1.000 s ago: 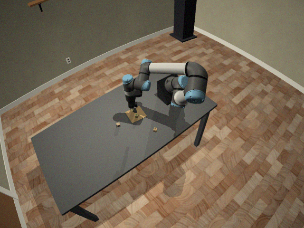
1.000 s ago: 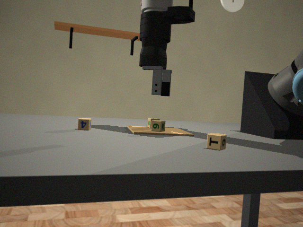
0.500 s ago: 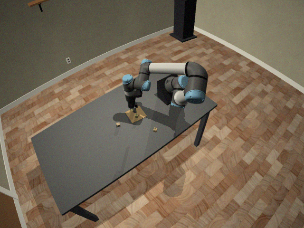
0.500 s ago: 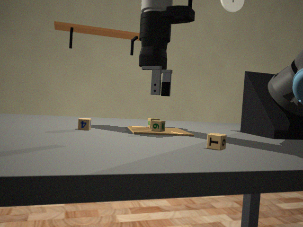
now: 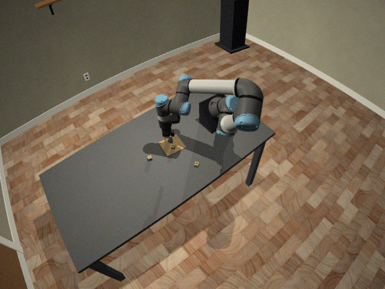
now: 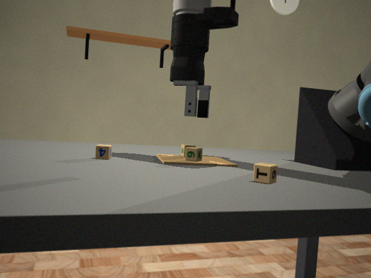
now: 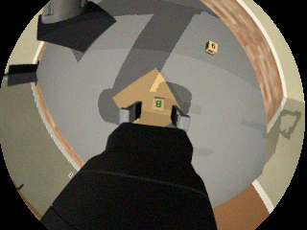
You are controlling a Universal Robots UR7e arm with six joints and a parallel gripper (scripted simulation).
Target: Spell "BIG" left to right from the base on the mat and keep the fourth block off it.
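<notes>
Right now my hand is 10 mm past the tan mat, 30 mm to the left of it and 100 mm above it. The rest, counted from my hand: T block 50 mm behind, 210 mm to the left, 90 mm below.
</notes>
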